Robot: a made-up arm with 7 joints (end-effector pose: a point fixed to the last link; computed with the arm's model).
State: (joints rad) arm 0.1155 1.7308 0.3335 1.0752 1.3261 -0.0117 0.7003
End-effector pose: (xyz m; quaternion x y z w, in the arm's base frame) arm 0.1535 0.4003 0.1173 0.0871 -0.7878 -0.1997 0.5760
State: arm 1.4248 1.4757 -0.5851 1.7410 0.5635 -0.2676 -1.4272
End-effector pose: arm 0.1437 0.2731 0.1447 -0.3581 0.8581 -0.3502 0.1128
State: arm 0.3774 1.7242 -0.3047 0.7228 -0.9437 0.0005 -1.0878
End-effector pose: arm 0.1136 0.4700 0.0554 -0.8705 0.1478 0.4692 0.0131
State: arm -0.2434 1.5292 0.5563 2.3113 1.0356 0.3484 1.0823
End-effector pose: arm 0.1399 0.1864 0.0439 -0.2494 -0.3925 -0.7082 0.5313
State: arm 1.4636 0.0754 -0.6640 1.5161 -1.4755 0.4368 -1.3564
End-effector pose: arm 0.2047 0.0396 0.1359 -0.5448 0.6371 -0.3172 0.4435
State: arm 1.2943 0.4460 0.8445 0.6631 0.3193 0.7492 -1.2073
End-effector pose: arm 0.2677 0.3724 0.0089 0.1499 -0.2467 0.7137 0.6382
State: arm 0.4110 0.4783 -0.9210 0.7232 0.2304 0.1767 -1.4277
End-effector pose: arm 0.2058 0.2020 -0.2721 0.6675 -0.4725 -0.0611 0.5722
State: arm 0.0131 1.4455 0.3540 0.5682 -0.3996 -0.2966 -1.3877
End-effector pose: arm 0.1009 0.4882 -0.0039 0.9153 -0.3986 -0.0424 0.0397
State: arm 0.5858 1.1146 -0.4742 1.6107 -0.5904 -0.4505 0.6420
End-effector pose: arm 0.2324 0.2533 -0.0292 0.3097 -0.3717 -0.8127 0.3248
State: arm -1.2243 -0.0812 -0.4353 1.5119 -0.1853 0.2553 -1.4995
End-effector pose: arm -0.1019 0.0501 -0.2290 0.5235 -0.1138 -0.0568 0.8425
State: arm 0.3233 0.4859 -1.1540 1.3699 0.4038 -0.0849 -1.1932
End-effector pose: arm 0.1604 0.0881 -0.2294 0.2275 -0.6652 -0.0459 0.7097
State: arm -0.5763 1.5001 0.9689 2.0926 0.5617 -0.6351 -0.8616
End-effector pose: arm 0.1571 0.2283 0.0618 0.1619 -0.9822 -0.0763 0.0573
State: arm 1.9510 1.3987 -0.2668 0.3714 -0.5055 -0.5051 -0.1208
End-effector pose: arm 0.0480 0.4955 0.0945 0.7357 -0.6029 0.1346 0.2778
